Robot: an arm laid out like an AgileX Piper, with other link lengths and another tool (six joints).
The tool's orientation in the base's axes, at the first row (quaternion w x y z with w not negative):
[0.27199 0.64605 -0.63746 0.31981]
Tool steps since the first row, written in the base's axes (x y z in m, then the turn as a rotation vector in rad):
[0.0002 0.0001 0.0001 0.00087 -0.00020 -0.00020]
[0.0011 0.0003 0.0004 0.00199 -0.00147 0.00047]
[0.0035 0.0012 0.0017 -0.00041 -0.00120 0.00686]
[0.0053 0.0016 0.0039 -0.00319 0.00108 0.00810]
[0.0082 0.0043 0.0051 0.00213 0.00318 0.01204]
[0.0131 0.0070 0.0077 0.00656 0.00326 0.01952]
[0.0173 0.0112 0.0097 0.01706 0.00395 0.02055]
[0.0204 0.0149 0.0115 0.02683 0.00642 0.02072]
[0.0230 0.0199 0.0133 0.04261 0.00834 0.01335]
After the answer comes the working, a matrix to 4 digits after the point.
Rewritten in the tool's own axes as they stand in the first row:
[0.0000 -0.0002 -0.0001 -0.00004 -0.00085 0.00034]
[0.0001 -0.0011 -0.0004 0.00128 -0.00195 0.00094]
[0.0005 -0.0036 -0.0018 0.00600 0.00007 -0.00356]
[0.0018 -0.0056 -0.0034 0.00551 0.00268 -0.00628]
[0.0009 -0.0086 -0.0060 0.00705 -0.00293 -0.01007]
[0.0011 -0.0138 -0.0094 0.01260 -0.00777 -0.01468]
[-0.0002 -0.0182 -0.0136 0.01276 -0.01833 -0.01517]
[-0.0013 -0.0216 -0.0174 0.01111 -0.02819 -0.01651]
[-0.0032 -0.0245 -0.0222 0.00399 -0.04359 -0.01214]

The tool's axes in the first row as the columns of a matrix, in the base's axes (rounded; the answer above uses it unrounded):
[-0.0173 -0.9976 0.0665]
[-0.6497 -0.0393 -0.7592]
[0.7600 -0.0563 -0.6475]

